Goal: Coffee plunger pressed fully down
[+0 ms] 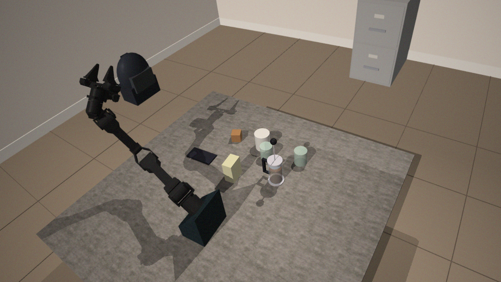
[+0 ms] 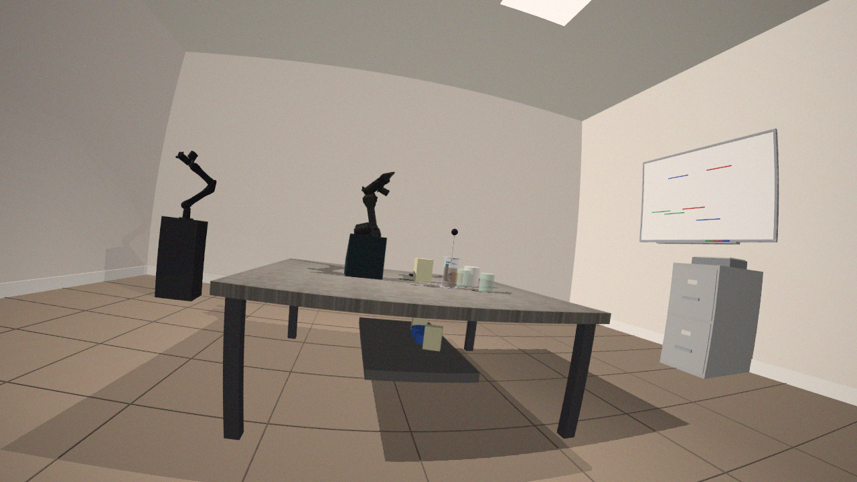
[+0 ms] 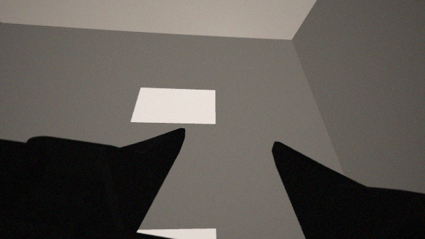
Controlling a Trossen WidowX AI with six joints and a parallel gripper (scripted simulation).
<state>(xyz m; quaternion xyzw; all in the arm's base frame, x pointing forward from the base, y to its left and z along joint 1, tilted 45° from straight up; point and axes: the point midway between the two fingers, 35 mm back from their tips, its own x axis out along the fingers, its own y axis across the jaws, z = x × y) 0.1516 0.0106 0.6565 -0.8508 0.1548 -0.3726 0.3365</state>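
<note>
The coffee press lies 650 mm to the right of my gripper tip, 470 mm below it and 150 mm ahead of it. From my gripper tip the other things lie so: small orange block (570 mm below, 350 mm to the right, 350 mm ahead); dark flat tablet (590 mm below, 230 mm to the right, 160 mm ahead); white cylinder (550 mm below, 510 mm to the right, 340 mm ahead).
</note>
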